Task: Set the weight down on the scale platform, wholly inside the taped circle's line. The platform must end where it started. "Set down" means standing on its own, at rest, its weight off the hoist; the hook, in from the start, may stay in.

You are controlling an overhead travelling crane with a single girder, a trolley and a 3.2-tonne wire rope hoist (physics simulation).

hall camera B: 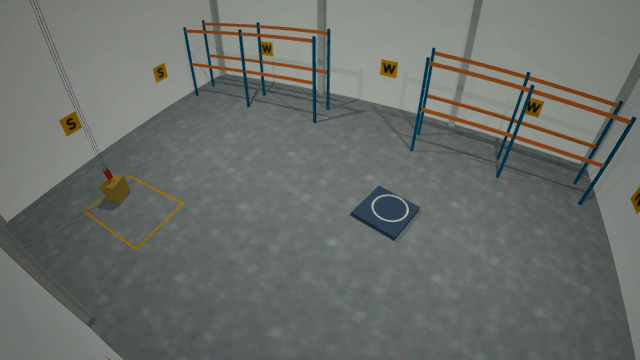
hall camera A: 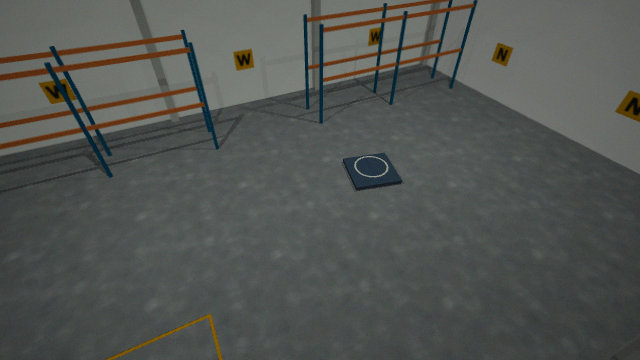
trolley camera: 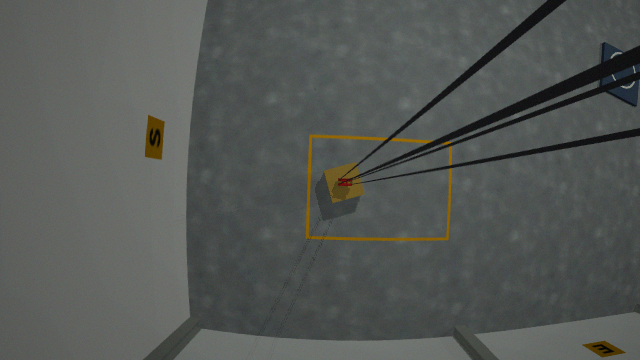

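Observation:
The weight, an ochre block (hall camera B: 115,191) (trolley camera: 354,194), hangs upright on my hook, seemingly a little above the floor, with its shadow close below. My red hook (hall camera B: 108,174) (trolley camera: 345,182) is in at the top of the weight; the eye itself is too small to make out. Neither shows in hall camera A. The dark blue scale platform (hall camera A: 389,181) (hall camera B: 367,210) (trolley camera: 607,55) lies flat on the floor, well away from the weight. Its white taped circle (hall camera A: 354,166) (hall camera B: 372,208) has no load on it. The platform is partly cut off and crossed by ropes in the trolley view.
A yellow floor outline (hall camera A: 215,337) (hall camera B: 160,191) (trolley camera: 380,239) lies under and around the weight. Two blue and orange racks stand along the W wall, a left one (hall camera A: 120,122) (hall camera B: 314,80) and a right one (hall camera A: 321,75) (hall camera B: 515,132). The S wall is near the weight.

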